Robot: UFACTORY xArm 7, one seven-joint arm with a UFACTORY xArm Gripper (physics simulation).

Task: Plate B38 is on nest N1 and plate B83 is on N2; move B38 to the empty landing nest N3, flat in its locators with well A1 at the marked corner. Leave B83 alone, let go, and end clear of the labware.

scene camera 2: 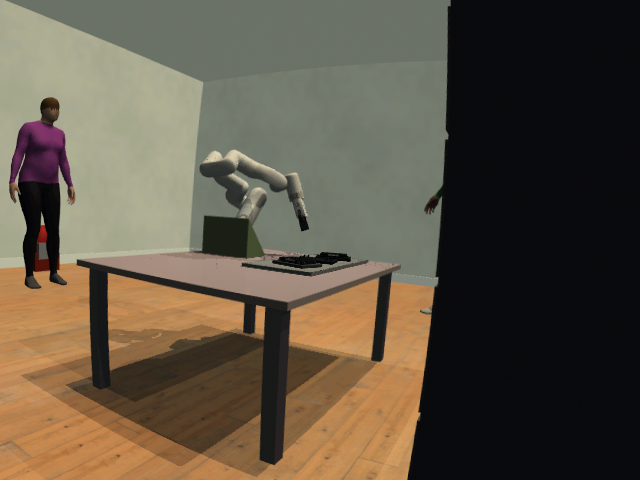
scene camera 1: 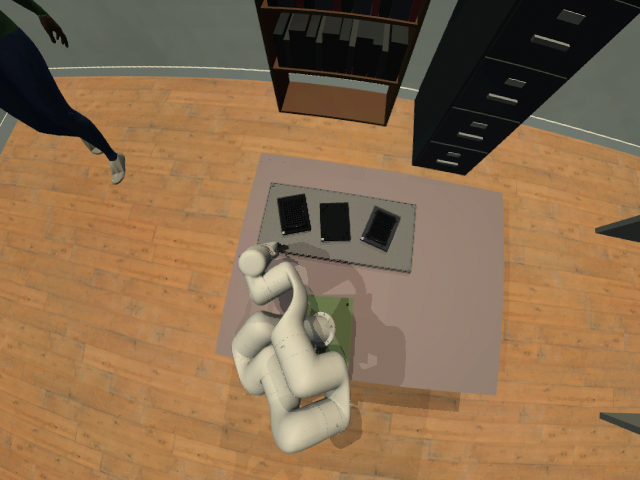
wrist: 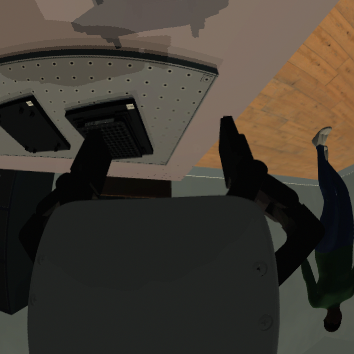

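Three black nests stand in a row on a grey perforated board (scene camera 1: 398, 259) (wrist: 172, 95). The left nest carries a dark plate with wells (scene camera 1: 294, 212) (wrist: 124, 141); the right nest carries another dark plate (scene camera 1: 382, 227). The middle nest (scene camera 1: 334, 222) (wrist: 32, 125) is empty, with small locators at its corners. Each nest has a pale mark at one corner. Which plate is B38 cannot be read. My gripper (scene camera 1: 283, 247) (scene camera 2: 303, 226) (wrist: 159, 136) is open and empty, above the board's near left edge, tilted. One finger hides part of the left plate in the wrist view.
The board lies on a pinkish table (scene camera 1: 449, 310) (scene camera 2: 206, 281). The arm's green base block (scene camera 1: 343, 310) (scene camera 2: 224, 237) stands behind the gripper. A bookshelf (scene camera 1: 336, 74) and a tall dark cabinet (scene camera 1: 439, 118) (scene camera 2: 542, 232) stand beyond the table. A person (scene camera 1: 36, 87) (wrist: 335, 215) stands off to the left.
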